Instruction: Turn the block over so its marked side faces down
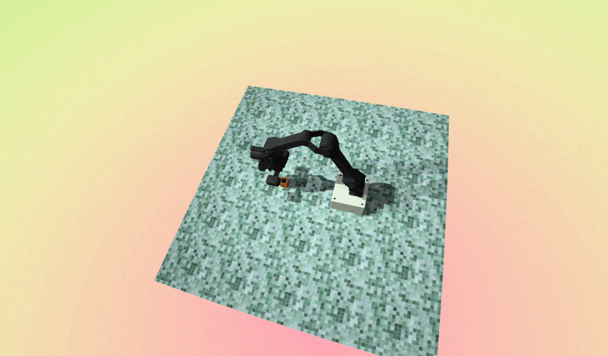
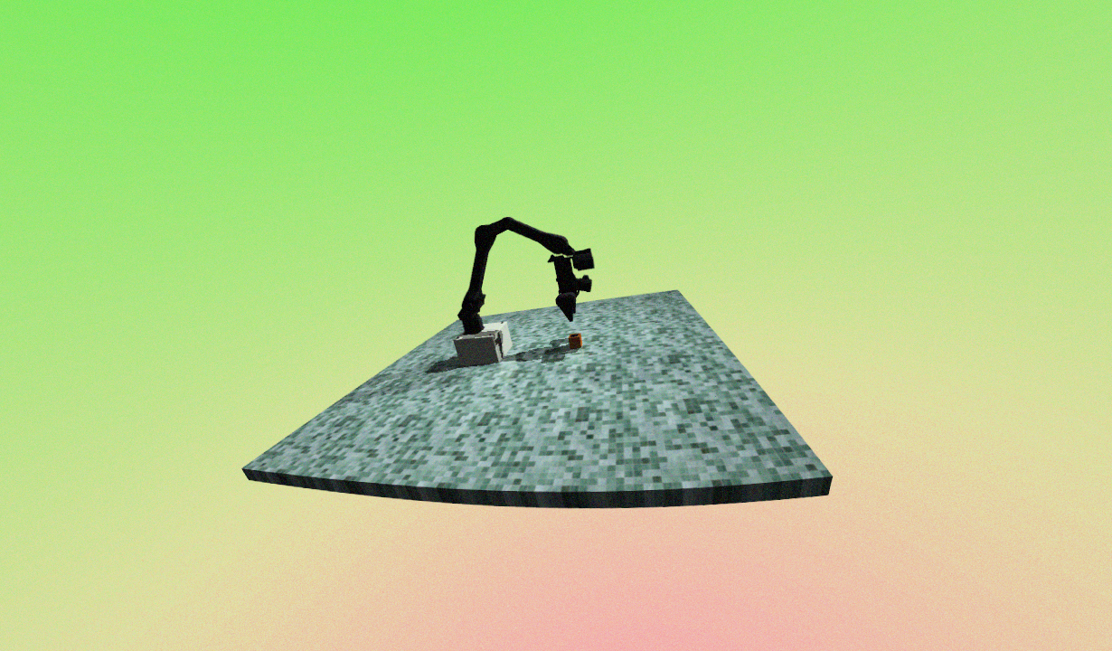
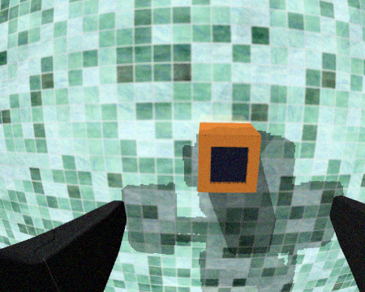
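My gripper tip is 80 mm above the block.
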